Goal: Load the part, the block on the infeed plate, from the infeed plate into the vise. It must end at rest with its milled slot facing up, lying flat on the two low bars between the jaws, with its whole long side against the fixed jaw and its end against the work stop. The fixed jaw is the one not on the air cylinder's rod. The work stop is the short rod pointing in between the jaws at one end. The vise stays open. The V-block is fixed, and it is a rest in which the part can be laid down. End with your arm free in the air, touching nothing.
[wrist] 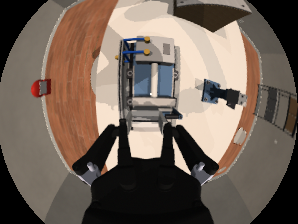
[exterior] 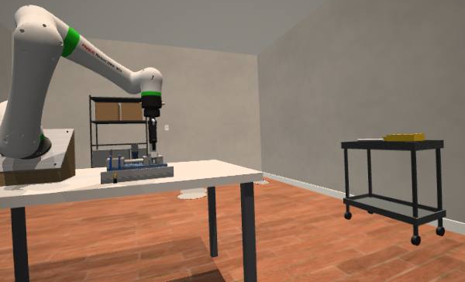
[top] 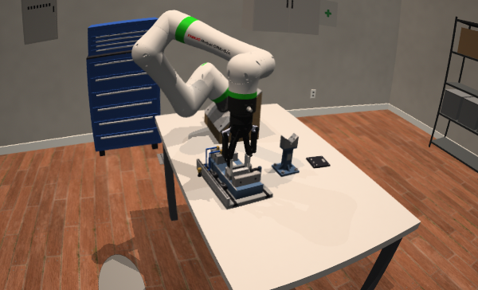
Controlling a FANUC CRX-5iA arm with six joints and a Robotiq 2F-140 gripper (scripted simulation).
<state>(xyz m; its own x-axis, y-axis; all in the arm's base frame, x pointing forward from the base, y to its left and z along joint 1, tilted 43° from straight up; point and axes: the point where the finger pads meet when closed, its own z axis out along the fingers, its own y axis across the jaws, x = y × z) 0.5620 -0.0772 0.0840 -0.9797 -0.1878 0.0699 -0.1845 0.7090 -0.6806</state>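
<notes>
My gripper is now 20 mm above the part. The rest, counted from my hand: dark infeed plate 140 mm behind, 430 mm to the left, 120 mm below.
</notes>
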